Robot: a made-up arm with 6 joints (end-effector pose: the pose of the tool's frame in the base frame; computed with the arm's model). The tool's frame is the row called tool.
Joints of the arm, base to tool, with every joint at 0 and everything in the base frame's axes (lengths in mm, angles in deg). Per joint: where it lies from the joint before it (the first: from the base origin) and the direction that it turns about. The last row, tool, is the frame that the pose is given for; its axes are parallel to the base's.
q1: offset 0 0 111.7 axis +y
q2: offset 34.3 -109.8 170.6 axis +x
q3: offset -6 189.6 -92.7 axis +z
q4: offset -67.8 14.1 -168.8 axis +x
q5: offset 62 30 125.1 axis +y
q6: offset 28.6 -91 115 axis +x
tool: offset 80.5 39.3 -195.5
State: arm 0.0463 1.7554 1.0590 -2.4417 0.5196 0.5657
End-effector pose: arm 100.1 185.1 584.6 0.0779 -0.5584 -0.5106
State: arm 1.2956 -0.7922 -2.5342 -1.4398 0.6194 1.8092
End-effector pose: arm 19.0 -451.4 107.9 -1.2507 -1.1164 -1.8170
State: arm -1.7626 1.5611 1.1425 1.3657 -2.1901 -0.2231
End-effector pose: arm -295.8 163.5 320.8 2.9004 -0.3116 1.0527
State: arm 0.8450 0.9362 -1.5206 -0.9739 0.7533 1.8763
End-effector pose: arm 201.2 74.4 -92.3 0.1889 0.6523 -2.8907
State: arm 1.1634 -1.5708 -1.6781 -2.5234 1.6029 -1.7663
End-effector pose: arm 200.2 -230.5 -73.3 -0.0625 -1.0449 1.5746
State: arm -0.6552 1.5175 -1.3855 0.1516 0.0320 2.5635
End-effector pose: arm -142.6 -263.0 318.4 -1.9124 0.4809 0.7115
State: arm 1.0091 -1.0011 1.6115 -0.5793 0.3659 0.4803
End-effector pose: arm -200.0 -181.2 67.7 -0.4447 1.5947 1.8295
